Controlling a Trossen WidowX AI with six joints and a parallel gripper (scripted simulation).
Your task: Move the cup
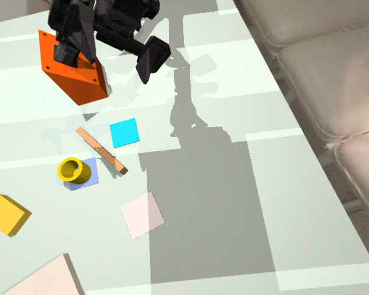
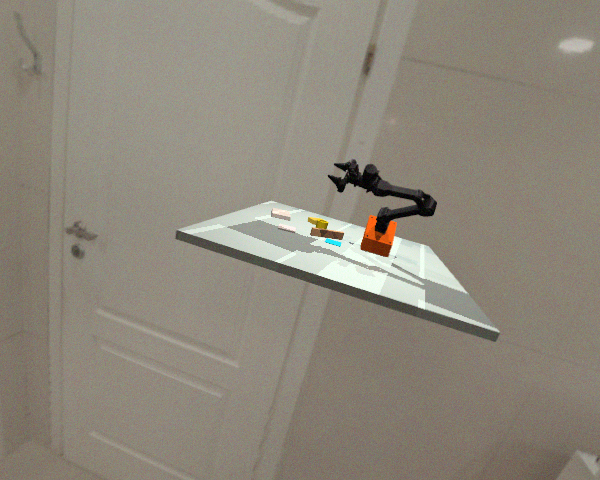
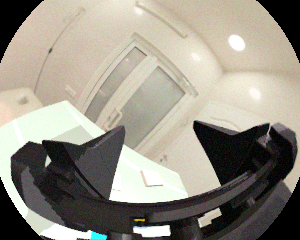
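Now: gripper tip 35 cm above the yellow cup and 26 cm to the left of it. From my gripper tip the other things lie so: white pad: 38 cm below, 17 cm ahead, 9 cm to the right; wooden bar: 37 cm below, 18 cm to the right, 5 cm behind; cyan pad: 39 cm below, 11 cm to the right, 10 cm behind.
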